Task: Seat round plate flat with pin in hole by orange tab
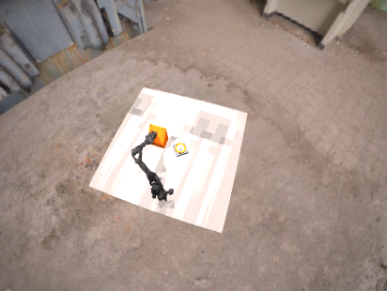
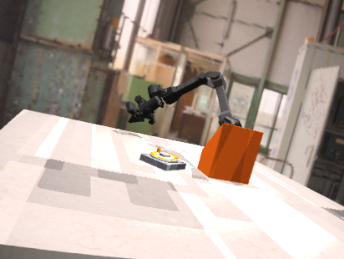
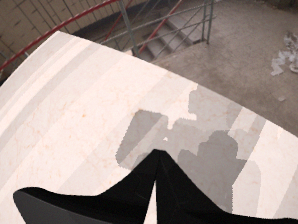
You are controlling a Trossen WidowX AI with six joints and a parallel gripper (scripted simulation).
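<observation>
Now: the base 510 mm to the left of my gripper tip, 120 mm behind it and 40 mm below it.
</observation>
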